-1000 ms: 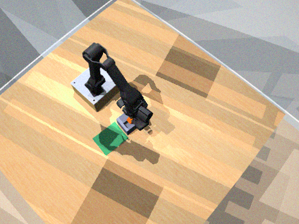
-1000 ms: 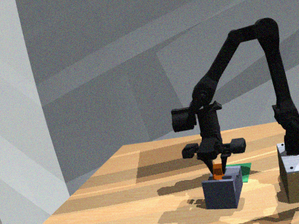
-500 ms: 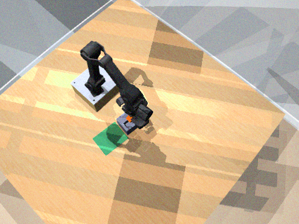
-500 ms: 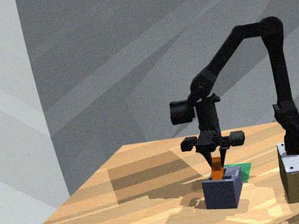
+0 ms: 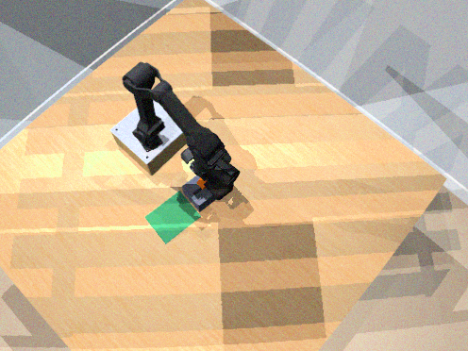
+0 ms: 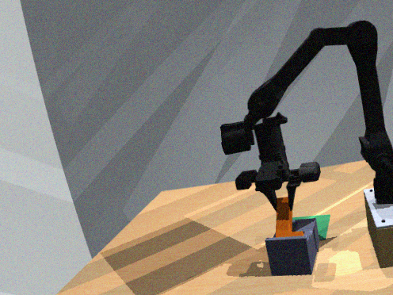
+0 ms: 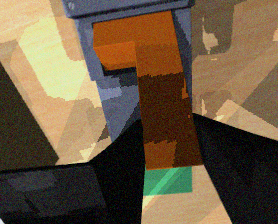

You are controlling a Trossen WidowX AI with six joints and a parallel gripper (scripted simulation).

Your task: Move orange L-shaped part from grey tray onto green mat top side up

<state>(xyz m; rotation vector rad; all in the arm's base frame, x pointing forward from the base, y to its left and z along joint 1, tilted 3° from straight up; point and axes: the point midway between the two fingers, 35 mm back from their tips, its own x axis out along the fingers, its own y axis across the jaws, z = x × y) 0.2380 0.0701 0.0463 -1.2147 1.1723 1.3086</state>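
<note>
Now: the green mat 15 cm to the right of my gripper tip and 13 cm below it. Also, from my gripper tip: orange L-shaped part 3 cm to the left, 3 cm below, 2 cm behind.
</note>
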